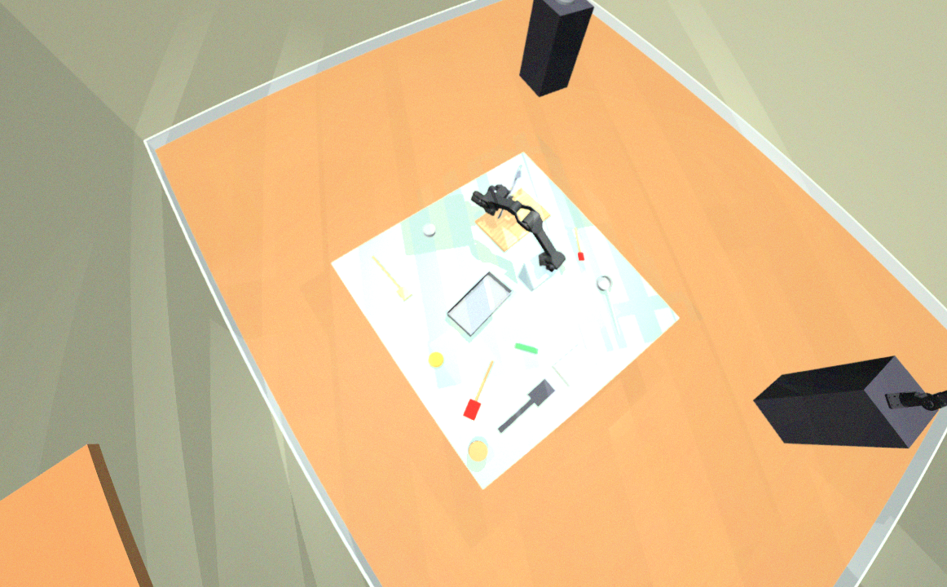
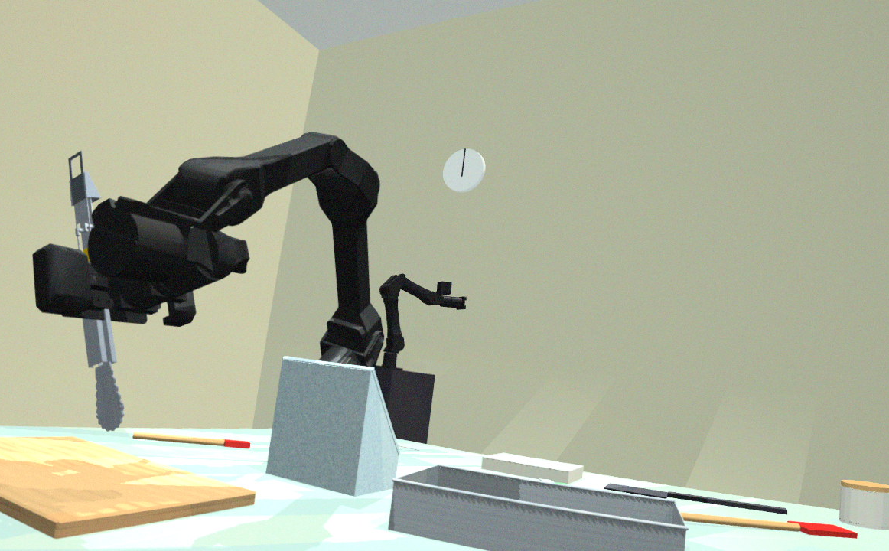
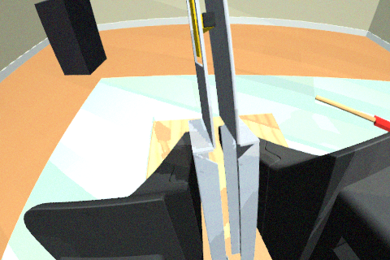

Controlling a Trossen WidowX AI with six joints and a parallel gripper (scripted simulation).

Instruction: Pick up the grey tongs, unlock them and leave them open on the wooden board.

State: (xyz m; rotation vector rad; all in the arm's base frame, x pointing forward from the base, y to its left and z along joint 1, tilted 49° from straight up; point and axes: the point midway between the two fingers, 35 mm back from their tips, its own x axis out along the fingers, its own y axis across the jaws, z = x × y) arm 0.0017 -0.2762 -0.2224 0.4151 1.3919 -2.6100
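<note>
Now: the wooden board 180 mm below my gripper tip, 40 mm to the left of it and 20 mm behind it. Also, from my gripper tip: red-tipped brush (370 mm to the left, 240 mm behind, 180 mm below); then pale block (860 mm to the left, 170 mm below, 160 mm ahead); then grey roasting tin (400 mm ahead, 370 mm to the left, 160 mm below).
</note>
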